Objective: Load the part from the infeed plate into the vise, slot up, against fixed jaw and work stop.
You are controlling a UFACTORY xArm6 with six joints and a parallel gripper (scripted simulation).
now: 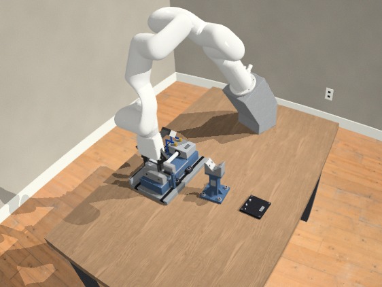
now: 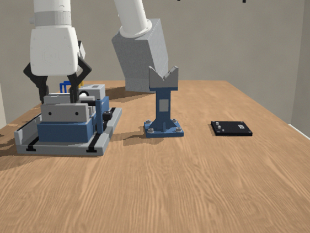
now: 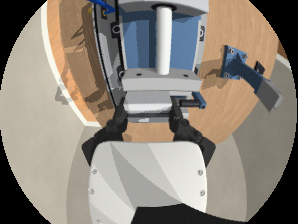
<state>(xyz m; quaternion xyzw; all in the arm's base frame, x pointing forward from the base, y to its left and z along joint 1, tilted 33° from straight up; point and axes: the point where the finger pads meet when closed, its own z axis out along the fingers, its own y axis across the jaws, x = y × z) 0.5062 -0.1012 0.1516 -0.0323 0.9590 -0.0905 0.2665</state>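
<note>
My gripper is now right at the part. From my hand the other things lie so: fixed jaw (3 cm ahead, 2 cm to the left, 3 cm below); black stop rod (7 cm to the left, 2 cm below); moving jaw (4 cm behind, 2 cm to the left, 3 cm below).
</note>
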